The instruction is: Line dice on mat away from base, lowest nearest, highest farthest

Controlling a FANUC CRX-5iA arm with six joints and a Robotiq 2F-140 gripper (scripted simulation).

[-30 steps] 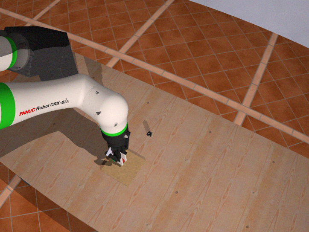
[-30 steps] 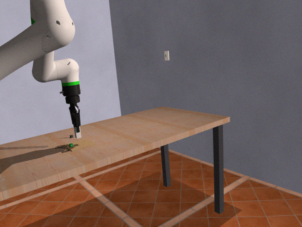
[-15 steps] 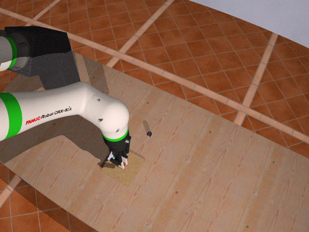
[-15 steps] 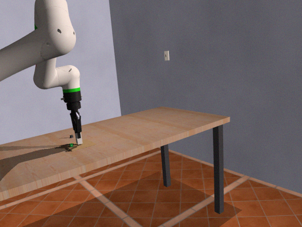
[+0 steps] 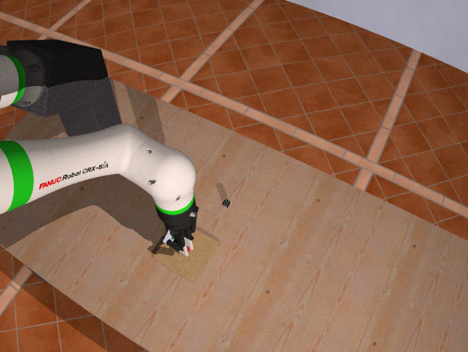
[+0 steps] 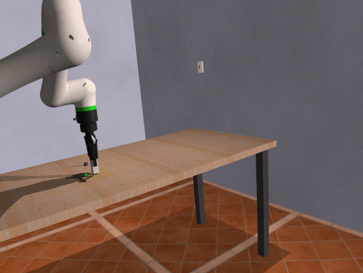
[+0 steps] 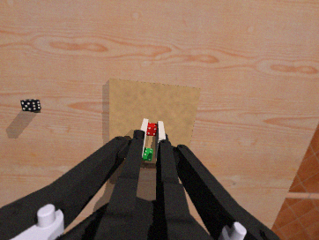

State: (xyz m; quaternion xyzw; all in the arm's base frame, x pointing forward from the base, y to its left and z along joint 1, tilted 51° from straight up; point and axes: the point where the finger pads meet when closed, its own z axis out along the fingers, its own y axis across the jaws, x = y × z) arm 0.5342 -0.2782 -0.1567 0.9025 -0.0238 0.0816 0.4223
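Now: the red die 3 cm below my hand. The rest, counted from my hand: green die 5 cm behind, 3 cm below, 1 cm to the left; tan mat 4 cm below; black die 19 cm to the left, 4 cm below, 3 cm ahead.
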